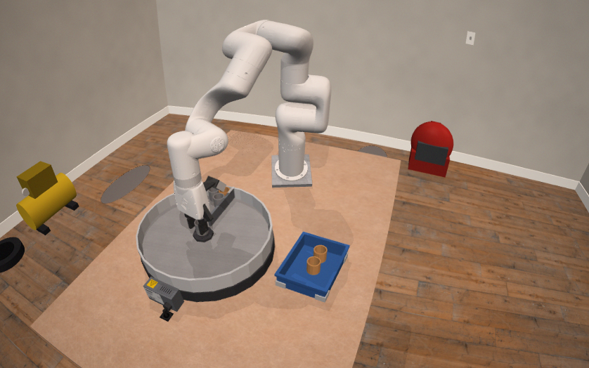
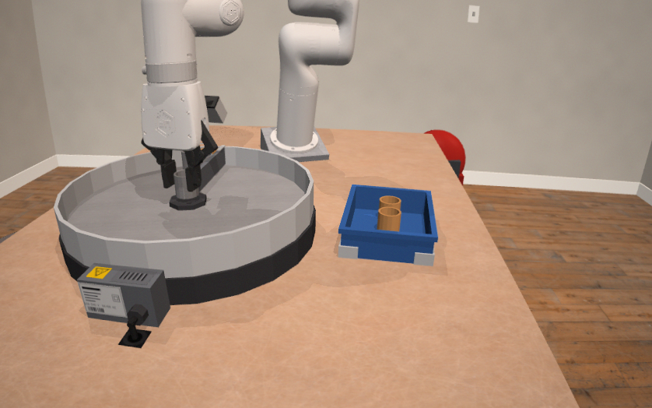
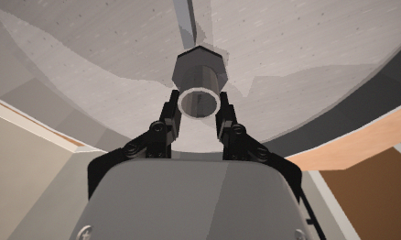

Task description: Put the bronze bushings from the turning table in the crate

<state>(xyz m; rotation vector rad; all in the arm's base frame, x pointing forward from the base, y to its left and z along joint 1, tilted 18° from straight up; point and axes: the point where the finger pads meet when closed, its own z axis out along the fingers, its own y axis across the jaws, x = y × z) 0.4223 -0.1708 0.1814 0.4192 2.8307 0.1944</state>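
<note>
My hand is 5 cm above the turning table and 1 cm past it. Also, from my hand: blue crate (34 cm to the left, 8 cm below, 1 cm behind).
</note>
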